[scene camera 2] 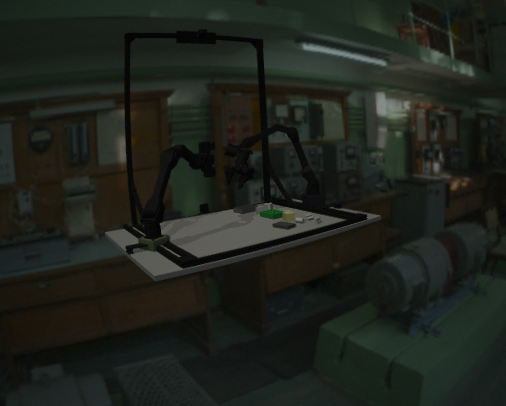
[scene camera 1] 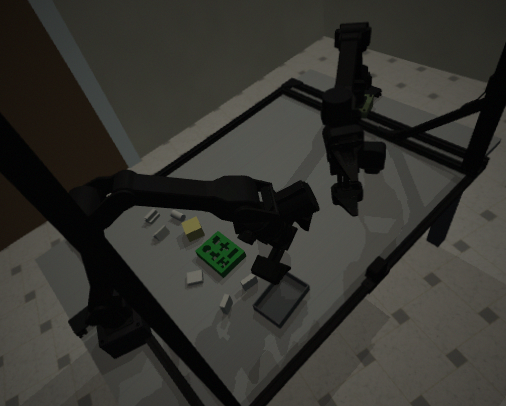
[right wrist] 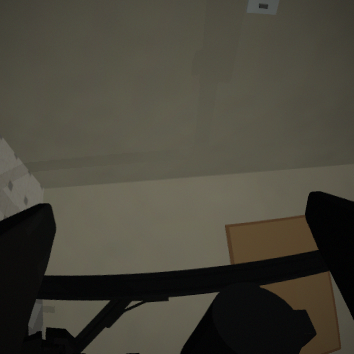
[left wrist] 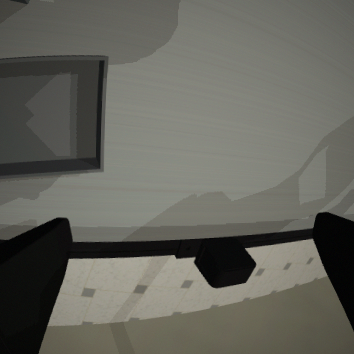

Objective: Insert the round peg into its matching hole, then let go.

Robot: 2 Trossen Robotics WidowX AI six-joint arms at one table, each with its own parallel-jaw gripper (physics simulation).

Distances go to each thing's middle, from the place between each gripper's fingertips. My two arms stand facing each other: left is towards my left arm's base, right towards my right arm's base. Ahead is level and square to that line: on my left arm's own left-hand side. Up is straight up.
Labels:
Right now the dark tray (scene camera 1: pixel 277 302) is 10 cm ahead of my right hand, 14 cm to the left of it and 30 cm below it. From my right hand the other things lie so: green hole board (scene camera 1: pixel 234 255): 32 cm ahead, 14 cm to the left, 30 cm below.
I see the dark tray 13 cm below my left hand, 7 cm to the left of it and 1 cm ahead of it. From my left hand the other things lie so: green hole board: 22 cm ahead, 13 cm below, 7 cm to the left.

